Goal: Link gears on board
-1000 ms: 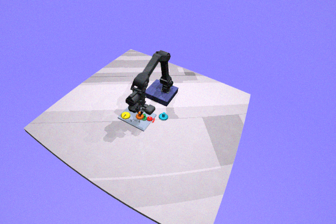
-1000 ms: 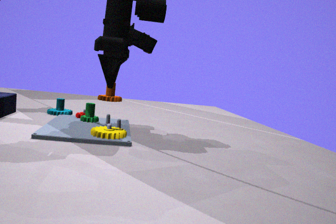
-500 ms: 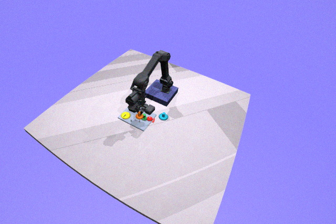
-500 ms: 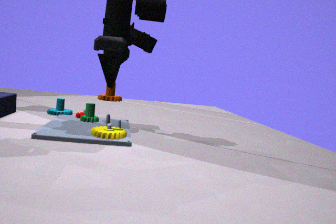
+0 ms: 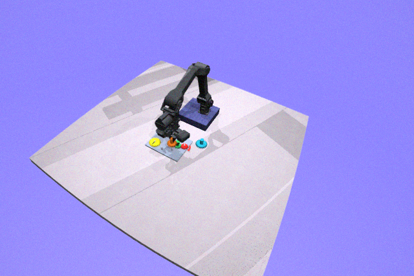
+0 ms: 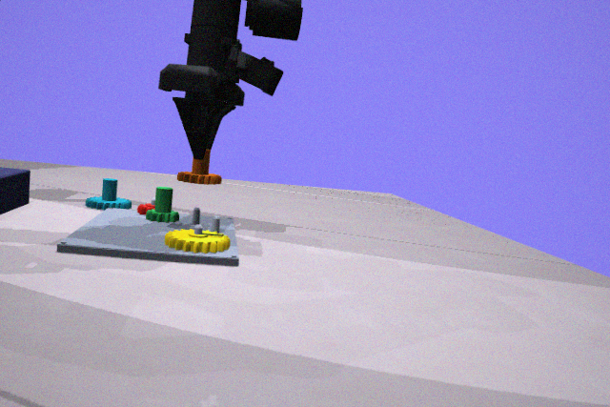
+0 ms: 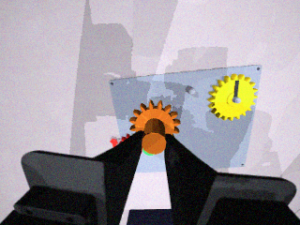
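Right now the green gear is 60 mm below my gripper tip, 40 mm behind it and 20 mm to the left of it. Also, from my gripper tip: red arrow (80 mm to the left, 80 mm below, 50 mm behind); then orange gear (10 mm below); then red gear (70 mm below, 50 mm to the left, 50 mm behind).
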